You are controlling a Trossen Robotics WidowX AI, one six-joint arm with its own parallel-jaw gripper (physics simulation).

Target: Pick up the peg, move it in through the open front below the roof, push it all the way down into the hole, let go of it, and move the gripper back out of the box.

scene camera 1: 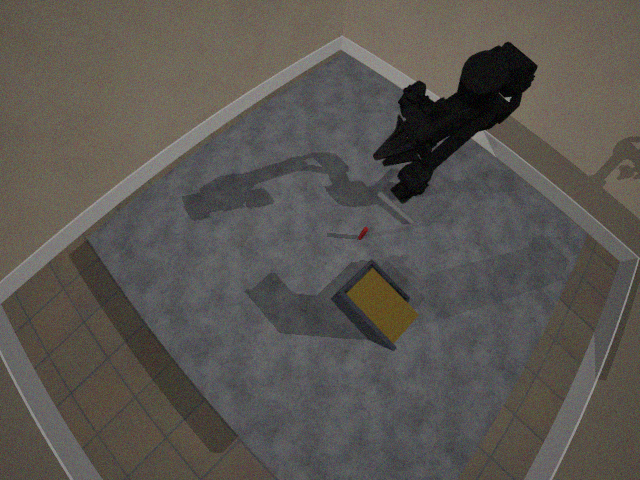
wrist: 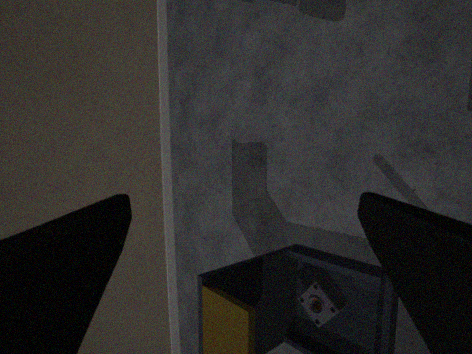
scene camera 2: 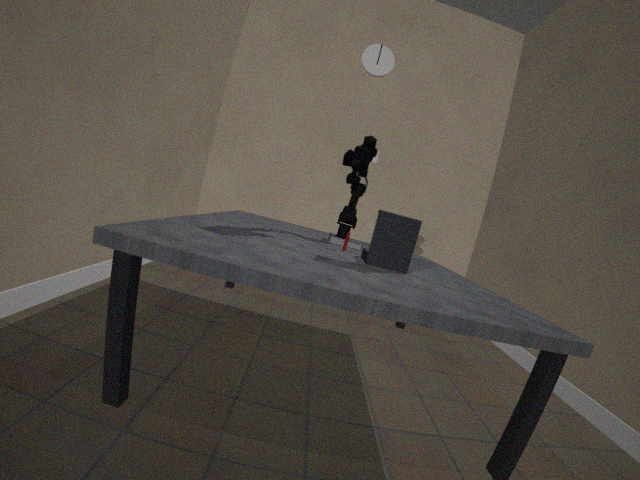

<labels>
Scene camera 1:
gripper: 378, 161
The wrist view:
gripper: 246, 204
dark box: 362, 319
</labels>
